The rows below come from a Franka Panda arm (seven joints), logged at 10 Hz.
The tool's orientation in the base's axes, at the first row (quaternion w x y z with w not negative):
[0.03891, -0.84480, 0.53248, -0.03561]
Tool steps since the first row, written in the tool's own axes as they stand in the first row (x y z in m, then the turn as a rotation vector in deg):
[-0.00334, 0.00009, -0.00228, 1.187, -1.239, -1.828]
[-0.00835, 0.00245, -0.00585, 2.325, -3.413, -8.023]
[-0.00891, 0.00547, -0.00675, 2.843, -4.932, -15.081]
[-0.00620, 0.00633, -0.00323, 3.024, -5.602, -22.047]
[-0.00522, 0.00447, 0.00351, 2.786, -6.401, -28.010]
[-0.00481, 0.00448, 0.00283, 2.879, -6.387, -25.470]
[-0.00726, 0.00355, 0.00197, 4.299, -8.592, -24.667]
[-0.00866, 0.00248, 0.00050, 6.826, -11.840, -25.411]
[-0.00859, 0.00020, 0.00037, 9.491, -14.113, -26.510]
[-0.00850, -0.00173, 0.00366, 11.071, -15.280, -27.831]
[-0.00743, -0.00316, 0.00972, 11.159, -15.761, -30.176]
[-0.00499, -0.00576, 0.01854, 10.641, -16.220, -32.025]
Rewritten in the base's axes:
[-0.00175, 0.00291, 0.00220, 1.436, -0.589, 1.969]
[-0.00639, 0.00632, 0.00541, 3.247, -0.854, 8.376]
[-0.00943, 0.00550, 0.00598, 4.115, -0.865, 15.562]
[-0.00867, 0.00278, 0.00244, 4.086, -0.934, 22.562]
[-0.00590, 0.00289, -0.00405, 4.094, -0.542, 28.570]
[-0.00580, 0.00249, -0.00337, 4.380, -0.561, 26.044]
[-0.00611, 0.00508, -0.00246, 7.050, -0.872, 25.501]
[-0.00590, 0.00676, -0.00092, 10.975, -1.777, 26.625]
[-0.00384, 0.00768, -0.00055, 14.049, -3.235, 28.003]
[-0.00173, 0.00852, -0.00362, 15.642, -4.196, 29.467]
[0.00062, 0.00833, -0.00948, 15.873, -4.134, 31.851]
[0.00490, 0.00750, -0.01793, 15.874, -3.521, 33.728]

